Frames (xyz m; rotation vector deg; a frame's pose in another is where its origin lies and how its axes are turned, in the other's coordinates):
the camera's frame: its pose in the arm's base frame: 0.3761 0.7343 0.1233 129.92 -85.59 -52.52
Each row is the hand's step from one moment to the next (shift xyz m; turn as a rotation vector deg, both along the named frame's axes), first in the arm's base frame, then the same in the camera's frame.
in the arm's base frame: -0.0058 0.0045 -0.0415 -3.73 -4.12 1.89
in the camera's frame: 0.0091 -0.0203 0.0358 2.03 5.49 0.48
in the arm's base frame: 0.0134 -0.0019 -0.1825 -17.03 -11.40 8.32
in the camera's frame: 0.0700 -0.1079 0.1302 2.73 21.70 3.26
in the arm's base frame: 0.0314 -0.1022 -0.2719 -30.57 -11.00 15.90
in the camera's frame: 0.1964 -0.1263 0.1756 -3.92 35.42 6.18
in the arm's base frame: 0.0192 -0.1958 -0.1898 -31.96 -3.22 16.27
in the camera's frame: 0.2479 -0.0328 0.1104 -11.39 33.29 7.66
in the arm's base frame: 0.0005 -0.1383 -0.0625 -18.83 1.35 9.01
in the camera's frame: 0.1463 0.0251 0.0318 -9.42 17.91 5.31
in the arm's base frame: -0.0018 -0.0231 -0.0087 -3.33 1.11 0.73
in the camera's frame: 0.0233 0.0065 0.0052 -2.14 2.32 1.69
